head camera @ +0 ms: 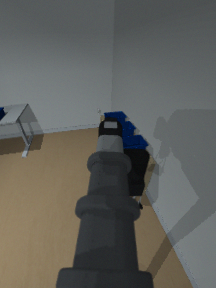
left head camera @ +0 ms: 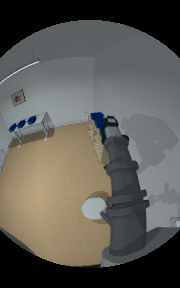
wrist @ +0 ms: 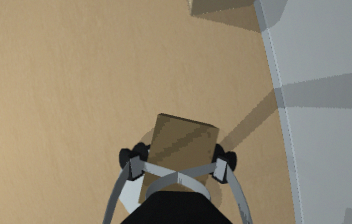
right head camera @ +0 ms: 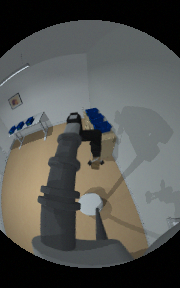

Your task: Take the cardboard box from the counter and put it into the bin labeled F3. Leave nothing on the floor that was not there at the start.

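Places are measured from the robot's base along level axes (x ahead, y left, z up), in metres.
Pixels of known places: gripper, fingertip midpoint: [wrist: 177,155] [right head camera: 95,163]; robot's base at its link origin: [left head camera: 93,207] [right head camera: 90,203].
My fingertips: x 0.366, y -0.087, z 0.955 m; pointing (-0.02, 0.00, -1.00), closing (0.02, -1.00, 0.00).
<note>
For each thing: its top centre in the pictures, then the offset to it from my fingertips.
- brown cardboard box at its top centre: [wrist: 177,167] [right head camera: 95,160] 0.000 m ahead, 0.000 m left, 0.051 m up
- middle bin at its top centre: [head camera: 122,125] [right head camera: 95,115] [left head camera: 101,120] 1.213 m ahead, 0.062 m right, 0.253 m down
- far bin at its top centre: [head camera: 115,114] [right head camera: 91,109] [left head camera: 96,113] 1.550 m ahead, 0.027 m left, 0.253 m down
The brown cardboard box [right head camera: 95,166] [wrist: 185,141] is between the two fingertips of my gripper [right head camera: 96,162] [wrist: 177,155], which is shut on it and holds it above the floor. Part of the box is hidden by the gripper in the wrist view. Blue bins stand in a row on a wooden shelf unit [left head camera: 93,136] [right head camera: 108,146] beside the right wall: the near bin [head camera: 135,142] [right head camera: 103,125], the middle bin [right head camera: 96,118] and the far bin [head camera: 115,115] [right head camera: 91,112]. The arm covers part of them in the head views. No label is readable, so I cannot tell which bin is F3.
A white table [head camera: 18,111] [left head camera: 42,119] stands at the left by the back wall with several blue bins on it. A white round disc [left head camera: 94,208] [right head camera: 91,204] is low down near my arm. In the wrist view, a corner of the shelf unit [wrist: 220,5] shows at the top, beside the wall.
</note>
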